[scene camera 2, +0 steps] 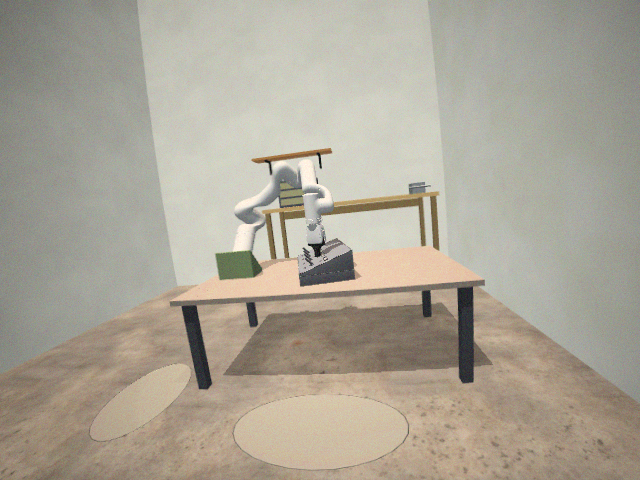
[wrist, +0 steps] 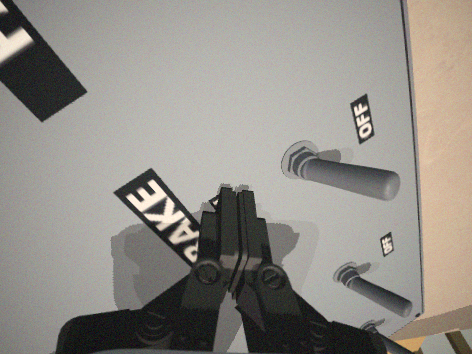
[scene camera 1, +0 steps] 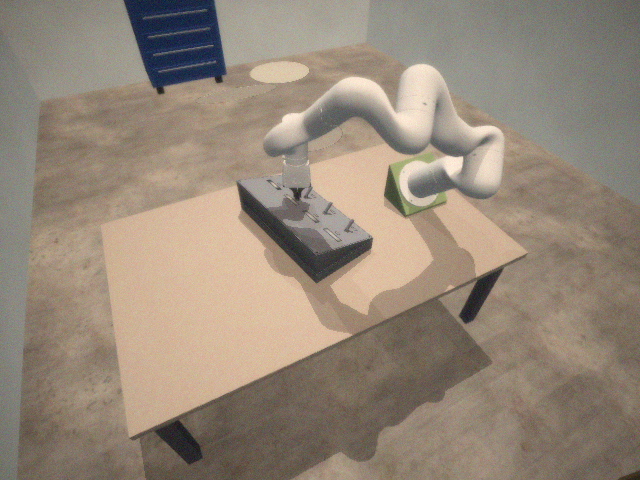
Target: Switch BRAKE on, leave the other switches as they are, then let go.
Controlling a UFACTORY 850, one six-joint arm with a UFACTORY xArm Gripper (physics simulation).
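The grey sloped switch box stands on the table. In the wrist view the BRAKE label is partly covered by my fingers. The nearest lever, in line with that label, leans toward its OFF label; its ON label is mostly hidden behind the fingertips. Two more levers lean the same way. My gripper is shut and empty, low over the panel on the ON side of the nearest lever, apart from it in the wrist view.
The arm's green wedge base stands on the table beside the box's lever side. Part of another label shows at the wrist view's upper left. A blue cabinet and a workbench stand away from the table.
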